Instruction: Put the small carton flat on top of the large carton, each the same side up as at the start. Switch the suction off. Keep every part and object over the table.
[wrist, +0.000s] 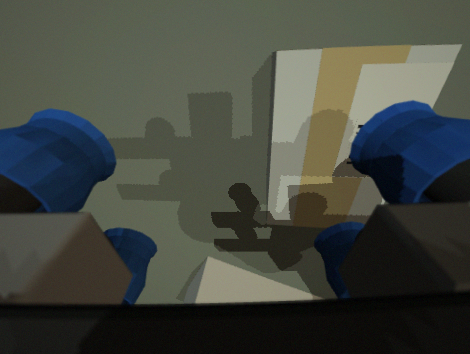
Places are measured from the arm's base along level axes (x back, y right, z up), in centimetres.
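Where they show: hand, tool point: (234, 204).
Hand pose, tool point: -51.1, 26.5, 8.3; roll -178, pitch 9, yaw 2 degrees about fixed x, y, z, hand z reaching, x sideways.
Observation:
Each offset is from my tool point to the top centre of the thing, as dx, dy, dz. "pt": to the spot under its first point. Level surfaces: height alone.
A white carton {+7.2, +0.0, -6.1} (295, 95) with a tan stripe and a pale label is right of centre in the wrist view. Its striped face shows, with a thin dark side along its left edge. The right blue cups hide part of it. A pale corner of another box-like thing {pt +0.5, -30.3, -10.3} (240, 285) shows at the bottom centre, cut off by the dark gripper body. I cannot tell which is the large and which the small carton. My gripper (234, 200) is open, its suction off. Shadows of the cups fall on the striped carton, and no cup visibly holds it.
The grey-green table top {dz -13.7} (125, 60) spreads behind and left of the striped carton. Dark shadows of the arm and gripper lie across the middle, between the cups and beside the carton.

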